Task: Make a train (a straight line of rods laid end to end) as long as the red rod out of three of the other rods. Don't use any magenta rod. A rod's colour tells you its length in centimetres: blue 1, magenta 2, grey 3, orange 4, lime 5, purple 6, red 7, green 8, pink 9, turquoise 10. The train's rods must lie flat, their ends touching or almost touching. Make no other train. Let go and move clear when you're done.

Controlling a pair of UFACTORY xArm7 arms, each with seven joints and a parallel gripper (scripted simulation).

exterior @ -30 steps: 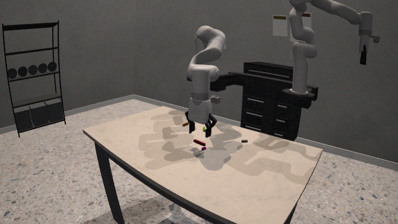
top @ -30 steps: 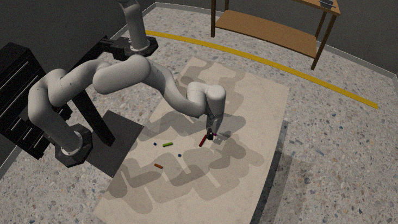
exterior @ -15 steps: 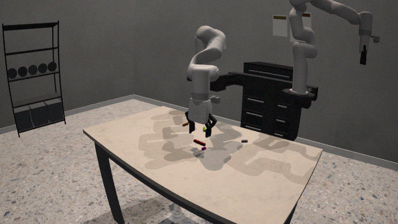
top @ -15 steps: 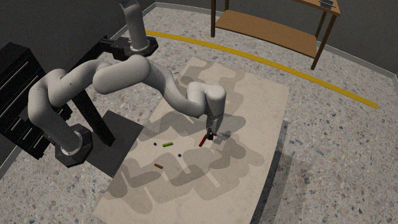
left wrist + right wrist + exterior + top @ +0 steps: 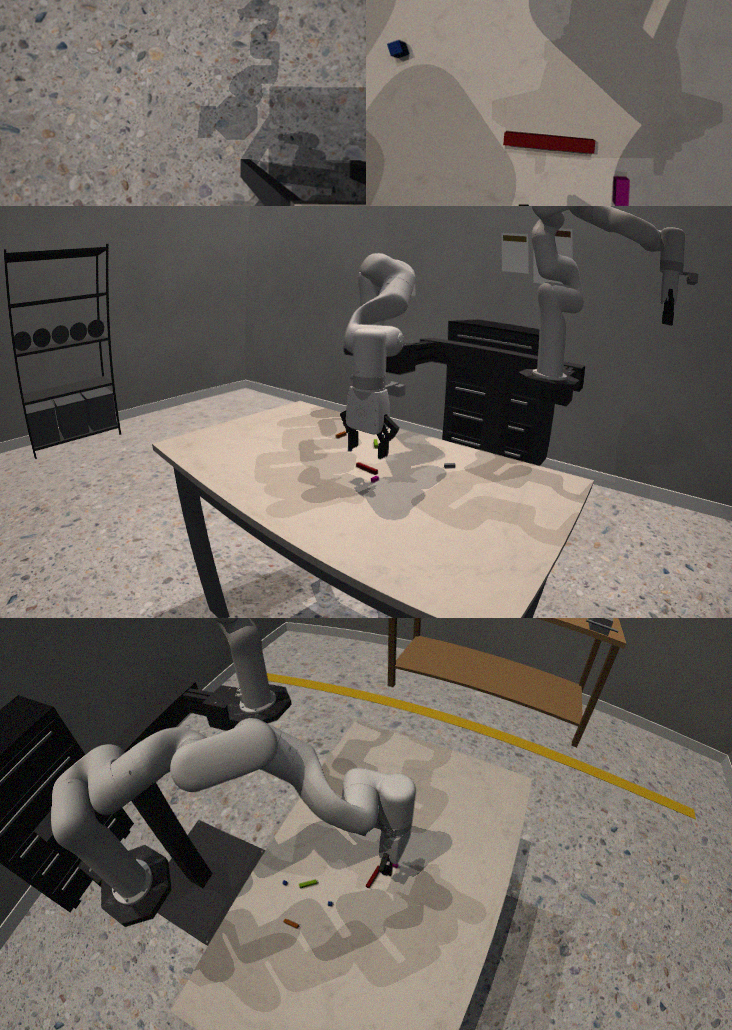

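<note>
My right hand is 8 cm above the magenta rod and 2 cm to the right of it. From my right hand the other things lie so: lime rod 20 cm behind, 11 cm to the right, 8 cm below; red rod 8 cm below, 4 cm behind, 3 cm to the right; grey rod 18 cm behind, 14 cm to the left, 8 cm below.
</note>
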